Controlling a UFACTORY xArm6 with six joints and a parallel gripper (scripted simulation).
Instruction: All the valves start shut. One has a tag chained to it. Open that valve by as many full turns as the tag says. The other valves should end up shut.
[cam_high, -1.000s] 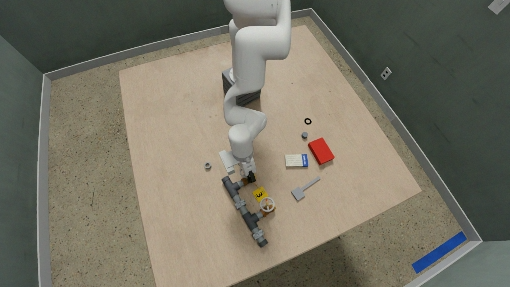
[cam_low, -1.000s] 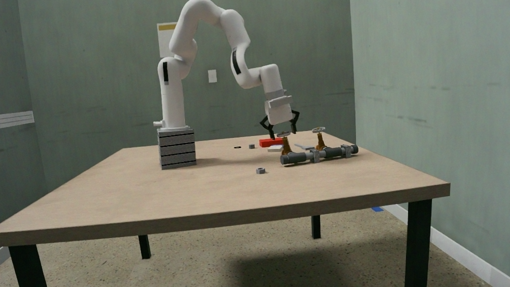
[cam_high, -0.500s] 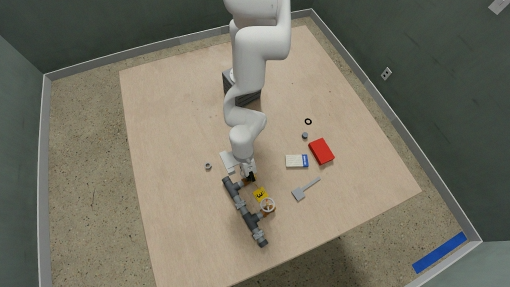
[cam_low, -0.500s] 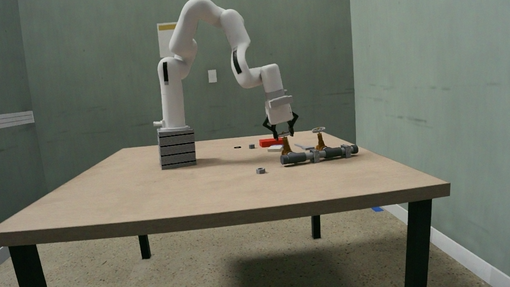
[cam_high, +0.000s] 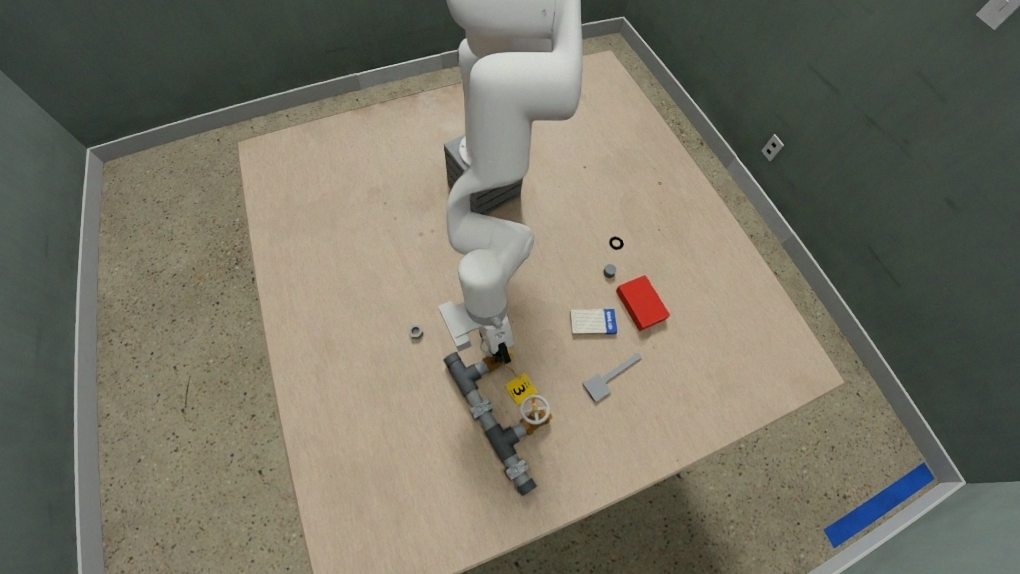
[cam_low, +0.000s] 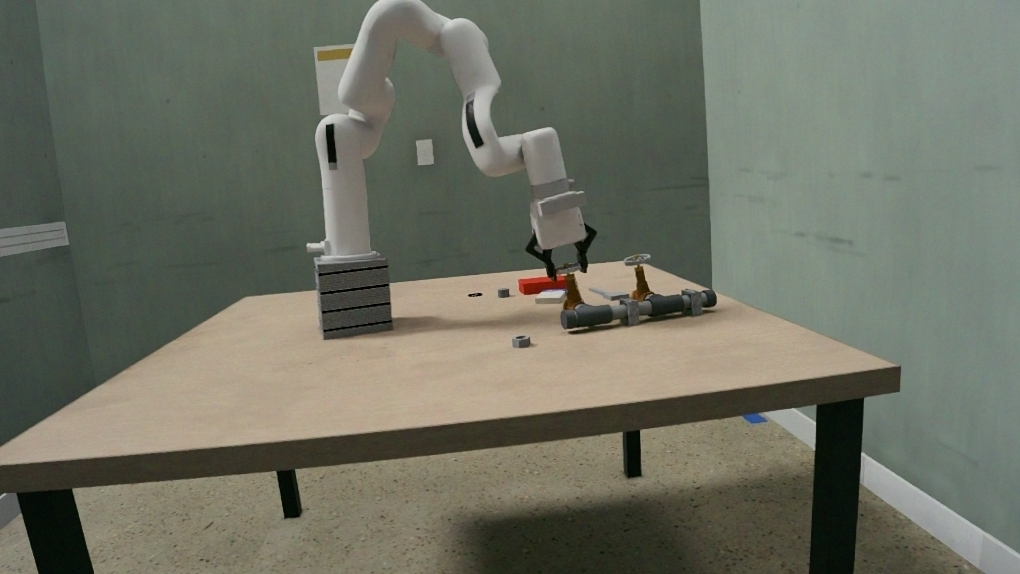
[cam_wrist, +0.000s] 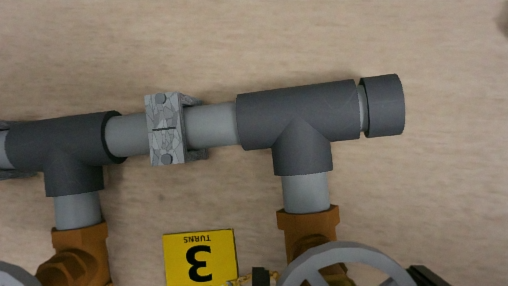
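The yellow tag lies 11 cm below my hand, 9 cm ahead of it and 4 cm to the left of it. Round my hand: grey scraper (22 cm to the left, 16 cm ahead, 11 cm below); then white card (26 cm to the left, 10 cm below, 3 cm ahead); then red block (39 cm to the left, 10 cm below, 4 cm ahead).
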